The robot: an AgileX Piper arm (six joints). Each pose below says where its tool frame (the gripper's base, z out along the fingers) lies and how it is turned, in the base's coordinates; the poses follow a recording.
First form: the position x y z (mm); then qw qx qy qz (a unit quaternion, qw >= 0).
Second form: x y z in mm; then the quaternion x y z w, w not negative. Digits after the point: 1 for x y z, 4 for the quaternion.
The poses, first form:
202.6 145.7 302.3 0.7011 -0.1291 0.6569 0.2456
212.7 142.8 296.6 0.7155 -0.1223 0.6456 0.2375
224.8 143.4 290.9 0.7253 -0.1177 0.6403 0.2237
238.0 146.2 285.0 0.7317 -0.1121 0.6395 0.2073
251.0 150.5 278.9 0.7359 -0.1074 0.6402 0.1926
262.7 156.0 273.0 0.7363 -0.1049 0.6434 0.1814
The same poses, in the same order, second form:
202.6 145.7 302.3 -0.1291 0.6569 0.2456 0.7011
212.7 142.8 296.6 -0.1223 0.6456 0.2375 0.7155
224.8 143.4 290.9 -0.1177 0.6403 0.2237 0.7253
238.0 146.2 285.0 -0.1121 0.6395 0.2073 0.7317
251.0 150.5 278.9 -0.1074 0.6402 0.1926 0.7359
262.7 156.0 273.0 -0.1049 0.6434 0.1814 0.7363

